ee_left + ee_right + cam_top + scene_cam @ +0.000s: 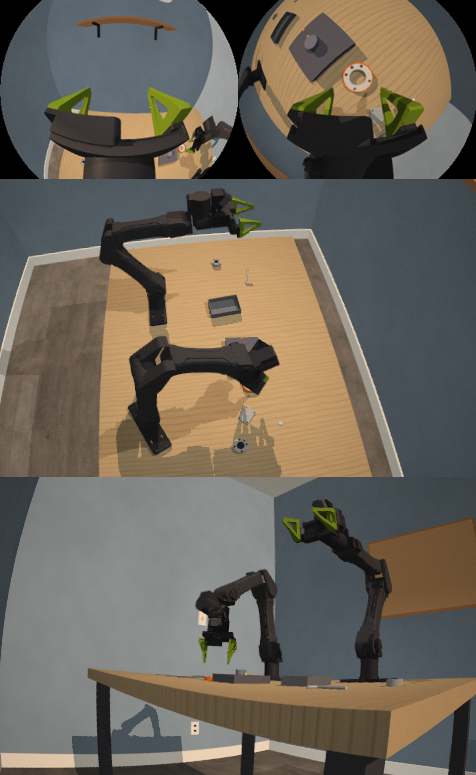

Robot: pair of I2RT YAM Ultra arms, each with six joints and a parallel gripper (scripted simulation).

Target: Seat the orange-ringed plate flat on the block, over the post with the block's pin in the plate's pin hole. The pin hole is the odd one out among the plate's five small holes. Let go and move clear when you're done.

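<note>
The grey block is 16 cm to the left of my right hand, 5 cm below it and 1 cm behind it. The rest, counted from my right hand: dark grey tray 35 cm to the left, 7 cm behind, 6 cm below; then flange 21 cm to the right, 6 cm below, 4 cm behind.
</note>
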